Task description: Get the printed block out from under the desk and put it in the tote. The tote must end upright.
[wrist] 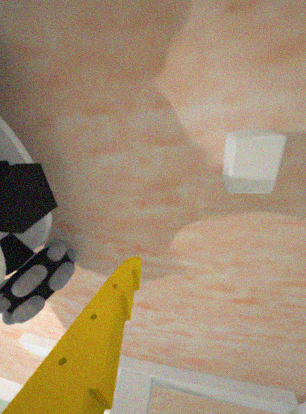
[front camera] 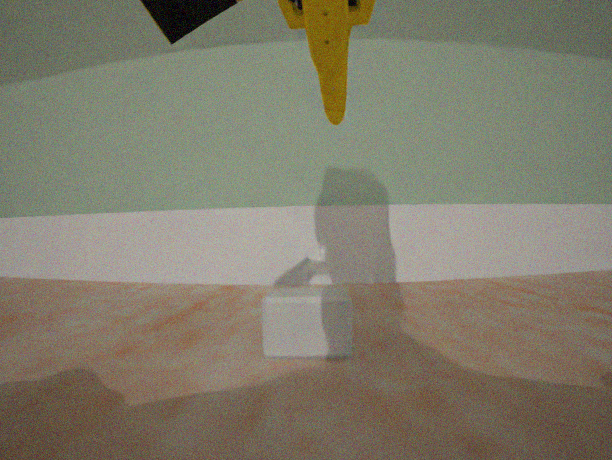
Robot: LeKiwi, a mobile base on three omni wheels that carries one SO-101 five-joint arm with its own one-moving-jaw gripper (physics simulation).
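Places are measured from the arm's base along level axes (x back, y right, z up), in metres.
Pixels of known places: end effector, tool point: (wrist: 140,269) (front camera: 329,68).
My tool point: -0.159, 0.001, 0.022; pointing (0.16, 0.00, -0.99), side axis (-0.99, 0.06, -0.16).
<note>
Behind a point stands the place of what it marks, as x, y, z.
The printed block (front camera: 295,327) {-0.203, -0.015, -0.074} (wrist: 252,162) {-0.217, -0.014, -0.061}, pale and boxy, stands on the floor near the wall. In the front view it is a little left of the centre line, with shadow across its right part. In the wrist view it is at the upper right, apart from the jaw. My gripper (front camera: 335,120) (wrist: 134,261) is open and empty; one notched yellow jaw shows in the wrist view and the moving jaw is out of that picture. In the front view the yellow jaw points down, well above the block. The tote does not show in either view.
The white baseboard (front camera: 150,245) {-0.457, -0.215, -0.043} and green wall (front camera: 150,140) {-0.471, -0.224, 0.094} are behind the block. My base's wheel (wrist: 37,282) shows at the left of the wrist view. Pale bars (wrist: 200,377) {-0.217, 0.490, -0.080} lie along its bottom edge; what they belong to is unclear. Shadows cross the floor (front camera: 175,340) {-0.227, -0.083, -0.089}.
</note>
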